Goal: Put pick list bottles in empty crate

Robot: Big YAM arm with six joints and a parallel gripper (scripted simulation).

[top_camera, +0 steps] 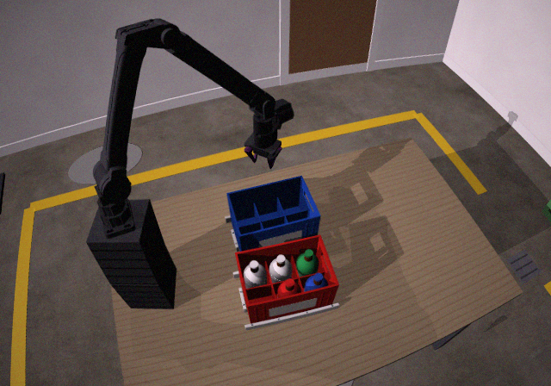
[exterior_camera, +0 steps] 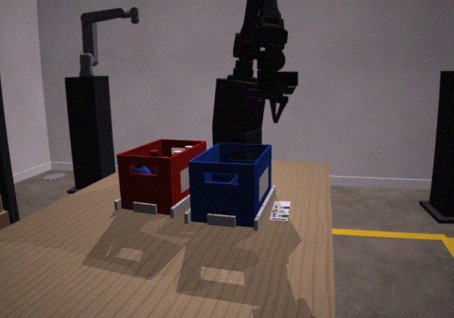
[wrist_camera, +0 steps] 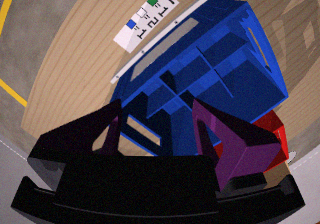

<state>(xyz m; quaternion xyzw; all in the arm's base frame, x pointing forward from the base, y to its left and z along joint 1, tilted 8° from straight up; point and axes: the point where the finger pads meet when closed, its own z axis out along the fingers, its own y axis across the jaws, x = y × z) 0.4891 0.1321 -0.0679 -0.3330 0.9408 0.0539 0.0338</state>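
The green bottle lies 31 cm to the right of my hand, 18 cm below it and 1 cm ahead of it. The rest, counted from my hand: blue crate: 19 cm below, 10 cm to the right, 1 cm behind; pick list: 27 cm below, 4 cm to the left, 1 cm ahead; red crate: 34 cm to the right, 19 cm below, 8 cm behind.
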